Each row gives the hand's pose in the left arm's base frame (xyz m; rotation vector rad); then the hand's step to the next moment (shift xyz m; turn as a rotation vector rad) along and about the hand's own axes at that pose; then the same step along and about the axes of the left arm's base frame.
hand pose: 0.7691 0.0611 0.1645 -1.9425 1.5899 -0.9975
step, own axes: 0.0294 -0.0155 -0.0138 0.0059 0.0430 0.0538
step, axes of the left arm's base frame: 0.0020 -0.0231 0.0276 0.0133 -0.0220 -0.0642
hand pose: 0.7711 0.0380 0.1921 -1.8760 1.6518 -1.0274
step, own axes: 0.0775 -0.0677 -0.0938 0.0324 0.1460 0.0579
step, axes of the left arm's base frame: -0.0268 -0.0482 0.1278 -0.0498 -0.0682 -0.1363
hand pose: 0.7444 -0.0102 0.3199 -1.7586 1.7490 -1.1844
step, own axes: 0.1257 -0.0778 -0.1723 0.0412 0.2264 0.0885
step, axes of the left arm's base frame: -0.1024 -0.0593 0.1938 -0.0771 -0.0968 -0.2132
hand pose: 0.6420 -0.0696 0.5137 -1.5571 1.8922 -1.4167
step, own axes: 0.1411 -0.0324 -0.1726 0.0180 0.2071 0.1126
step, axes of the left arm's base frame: -0.1608 -0.0367 0.1535 -0.0399 -0.0868 -0.2163
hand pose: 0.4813 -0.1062 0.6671 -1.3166 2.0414 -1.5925
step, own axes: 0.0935 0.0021 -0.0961 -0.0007 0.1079 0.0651
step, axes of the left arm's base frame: -0.1170 -0.0080 0.0650 -0.0109 -0.0418 -0.1184
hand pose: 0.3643 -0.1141 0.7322 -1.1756 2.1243 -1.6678
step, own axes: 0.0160 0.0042 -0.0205 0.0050 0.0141 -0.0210
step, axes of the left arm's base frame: -0.0246 0.0043 0.0083 -0.0222 0.0126 -0.0037
